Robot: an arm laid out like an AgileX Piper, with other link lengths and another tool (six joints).
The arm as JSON. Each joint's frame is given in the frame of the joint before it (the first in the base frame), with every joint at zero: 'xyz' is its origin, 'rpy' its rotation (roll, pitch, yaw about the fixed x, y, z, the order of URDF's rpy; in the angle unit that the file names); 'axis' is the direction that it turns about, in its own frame. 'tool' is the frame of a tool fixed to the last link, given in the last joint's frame.
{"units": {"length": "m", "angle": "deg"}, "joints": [
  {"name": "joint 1", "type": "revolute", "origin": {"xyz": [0.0, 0.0, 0.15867], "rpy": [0.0, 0.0, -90.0]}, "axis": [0.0, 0.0, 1.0]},
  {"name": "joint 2", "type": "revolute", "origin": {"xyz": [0.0, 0.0, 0.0], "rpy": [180.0, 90.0, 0.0]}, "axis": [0.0, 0.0, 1.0]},
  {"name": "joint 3", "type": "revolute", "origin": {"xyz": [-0.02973, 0.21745, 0.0], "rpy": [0.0, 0.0, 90.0]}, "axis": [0.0, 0.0, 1.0]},
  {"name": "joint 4", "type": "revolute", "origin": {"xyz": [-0.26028, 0.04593, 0.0], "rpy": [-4.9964, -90.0, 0.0]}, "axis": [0.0, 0.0, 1.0]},
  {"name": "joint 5", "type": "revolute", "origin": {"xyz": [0.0, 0.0, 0.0], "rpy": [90.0, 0.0, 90.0]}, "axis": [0.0, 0.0, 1.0]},
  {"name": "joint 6", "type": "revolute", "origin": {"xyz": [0.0, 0.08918, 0.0], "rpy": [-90.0, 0.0, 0.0]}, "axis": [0.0, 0.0, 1.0]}
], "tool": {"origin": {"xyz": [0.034, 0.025, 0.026], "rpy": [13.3, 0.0, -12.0]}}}
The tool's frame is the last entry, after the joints.
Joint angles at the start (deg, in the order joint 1, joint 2, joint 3, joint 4, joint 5, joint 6):
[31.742 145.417 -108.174 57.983 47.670 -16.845]
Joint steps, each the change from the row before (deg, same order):
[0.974 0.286 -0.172 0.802 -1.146 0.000]
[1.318 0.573 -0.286 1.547 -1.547 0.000]
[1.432 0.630 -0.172 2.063 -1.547 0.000]
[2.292 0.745 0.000 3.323 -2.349 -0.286]
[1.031 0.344 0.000 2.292 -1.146 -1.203]
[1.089 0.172 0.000 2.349 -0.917 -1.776]
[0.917 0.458 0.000 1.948 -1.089 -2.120]
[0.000 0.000 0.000 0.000 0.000 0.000]
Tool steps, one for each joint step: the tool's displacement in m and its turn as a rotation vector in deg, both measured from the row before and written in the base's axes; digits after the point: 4 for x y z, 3 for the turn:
[-0.0028 0.0068 -0.0008 0.392 -0.328 -0.279]
[-0.0042 0.0093 -0.0021 0.764 -0.092 -0.638]
[-0.0056 0.0099 -0.0030 0.979 0.334 -0.828]
[-0.0100 0.0151 -0.0041 1.456 0.514 -1.116]
[-0.0042 0.0074 -0.0010 1.079 -0.199 -0.359]
[-0.0046 0.0082 0.0007 1.193 -0.586 0.161]
[-0.0037 0.0062 -0.0019 0.655 -0.939 0.252]
[0.0000 0.0000 0.0000 0.000 0.000 0.000]

